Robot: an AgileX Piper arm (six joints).
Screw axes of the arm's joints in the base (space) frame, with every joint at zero. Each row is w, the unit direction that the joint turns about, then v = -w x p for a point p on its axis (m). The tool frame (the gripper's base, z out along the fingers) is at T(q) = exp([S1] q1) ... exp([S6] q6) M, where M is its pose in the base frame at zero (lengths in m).
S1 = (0, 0, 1, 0, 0, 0)
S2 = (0, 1, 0, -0.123, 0, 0)
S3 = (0, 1, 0, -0.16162, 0, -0.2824)
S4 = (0.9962, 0, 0.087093, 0, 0.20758, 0)
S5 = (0, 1, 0, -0.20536, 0, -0.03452)
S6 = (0.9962, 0, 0.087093, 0, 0.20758, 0)
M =
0.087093 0 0.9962 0.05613
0 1 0 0
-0.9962 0 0.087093 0.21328
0 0 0 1
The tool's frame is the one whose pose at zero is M.
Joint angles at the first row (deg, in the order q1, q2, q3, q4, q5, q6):
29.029, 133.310, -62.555, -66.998, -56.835, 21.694
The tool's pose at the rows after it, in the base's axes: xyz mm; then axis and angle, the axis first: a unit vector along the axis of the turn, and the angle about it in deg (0 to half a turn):
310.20, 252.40, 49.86, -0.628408, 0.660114, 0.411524, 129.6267
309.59, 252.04, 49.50, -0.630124, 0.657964, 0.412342, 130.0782
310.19, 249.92, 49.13, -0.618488, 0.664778, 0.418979, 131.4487
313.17, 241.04, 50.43, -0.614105, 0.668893, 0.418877, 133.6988
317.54, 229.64, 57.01, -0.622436, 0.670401, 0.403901, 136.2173
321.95, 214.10, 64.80, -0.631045, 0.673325, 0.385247, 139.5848
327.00, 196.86, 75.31, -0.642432, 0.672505, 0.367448, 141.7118
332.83, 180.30, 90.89, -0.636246, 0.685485, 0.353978, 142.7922
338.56, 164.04, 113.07, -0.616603, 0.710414, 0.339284, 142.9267
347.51, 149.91, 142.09, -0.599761, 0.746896, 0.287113, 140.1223
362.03, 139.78, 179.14, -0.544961, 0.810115, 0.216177, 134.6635
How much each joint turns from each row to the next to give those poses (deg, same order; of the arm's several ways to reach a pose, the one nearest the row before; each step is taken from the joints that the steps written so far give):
0.001, 0.064, -0.306, 0.069, -0.100, 0.031
-0.056, 0.001, -0.002, -0.701, 0.000, 0.351
-0.397, -0.001, -0.072, -1.157, 0.000, 2.532
-1.545, -0.576, -0.001, -3.803, 0.469, 3.415
-1.844, -1.767, -0.059, -5.717, 1.839, 3.898
-2.346, -2.164, 0.000, -7.588, 1.791, 5.335
-2.637, -2.367, -0.041, -7.090, 0.634, 4.172
-2.553, -2.971, 0.002, -5.107, 0.312, 5.248
-2.438, -3.978, 0.053, -3.917, 0.608, 6.604
-1.582, -5.180, -0.233, -2.279, 4.957, 5.295
-0.354, -5.324, -1.631, -0.404, 9.392, 8.312

